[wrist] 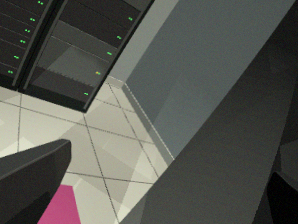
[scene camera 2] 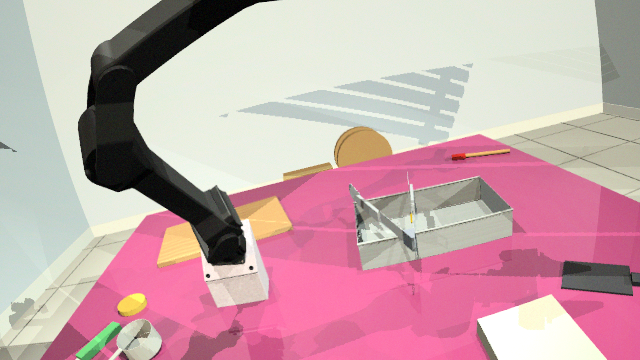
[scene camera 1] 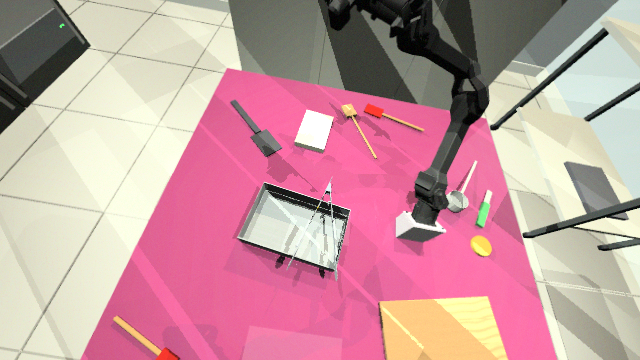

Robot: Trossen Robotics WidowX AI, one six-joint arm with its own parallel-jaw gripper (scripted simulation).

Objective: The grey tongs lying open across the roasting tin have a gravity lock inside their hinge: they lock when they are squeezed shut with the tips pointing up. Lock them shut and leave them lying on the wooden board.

One and the same spot on a grey roasting tin: [scene camera 2: 456,215] is [scene camera 1: 272,233].
